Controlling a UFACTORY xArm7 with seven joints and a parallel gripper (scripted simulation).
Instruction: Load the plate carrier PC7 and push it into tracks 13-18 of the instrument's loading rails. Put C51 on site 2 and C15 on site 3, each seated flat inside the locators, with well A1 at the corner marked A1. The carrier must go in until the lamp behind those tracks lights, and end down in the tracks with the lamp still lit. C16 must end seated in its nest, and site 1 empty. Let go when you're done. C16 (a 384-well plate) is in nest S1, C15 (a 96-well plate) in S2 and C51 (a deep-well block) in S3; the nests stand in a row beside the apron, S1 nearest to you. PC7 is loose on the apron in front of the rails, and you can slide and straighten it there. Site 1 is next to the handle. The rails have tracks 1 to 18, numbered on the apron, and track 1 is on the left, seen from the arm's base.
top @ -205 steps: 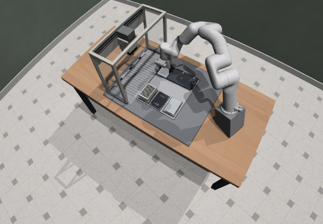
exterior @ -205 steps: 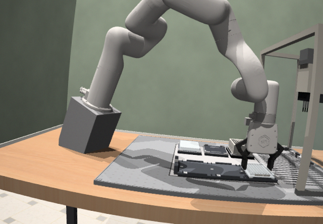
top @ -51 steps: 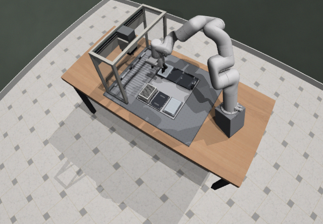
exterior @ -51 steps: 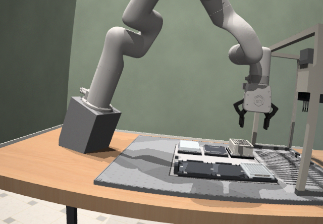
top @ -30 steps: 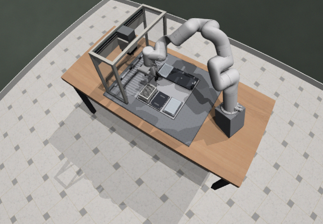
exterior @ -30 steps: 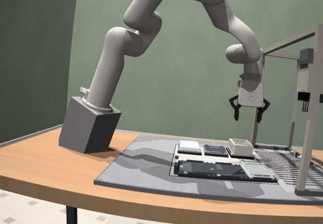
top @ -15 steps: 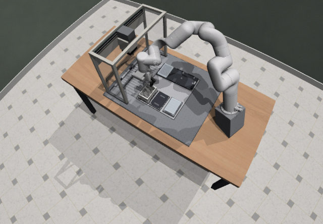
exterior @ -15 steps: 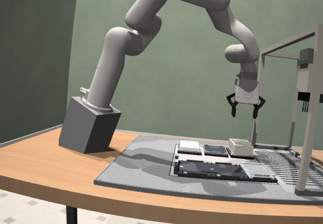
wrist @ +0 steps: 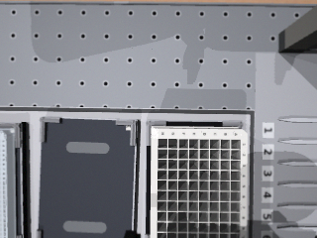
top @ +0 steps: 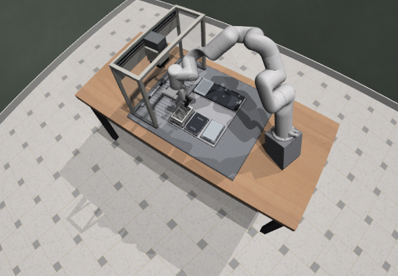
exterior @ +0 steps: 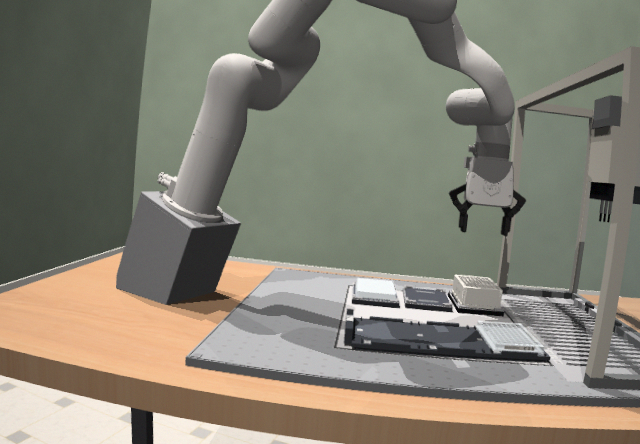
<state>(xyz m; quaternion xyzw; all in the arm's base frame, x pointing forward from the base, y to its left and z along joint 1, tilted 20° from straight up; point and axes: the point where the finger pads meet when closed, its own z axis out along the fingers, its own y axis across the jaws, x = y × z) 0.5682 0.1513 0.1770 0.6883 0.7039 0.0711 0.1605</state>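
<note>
Now: the deep-well block C51 140 mm below my hand. Round my hand: nest s3: 170 mm below; nest S2: 170 mm below, 110 mm behind; 384-well plate C16: 220 mm behind, 150 mm below.
</note>
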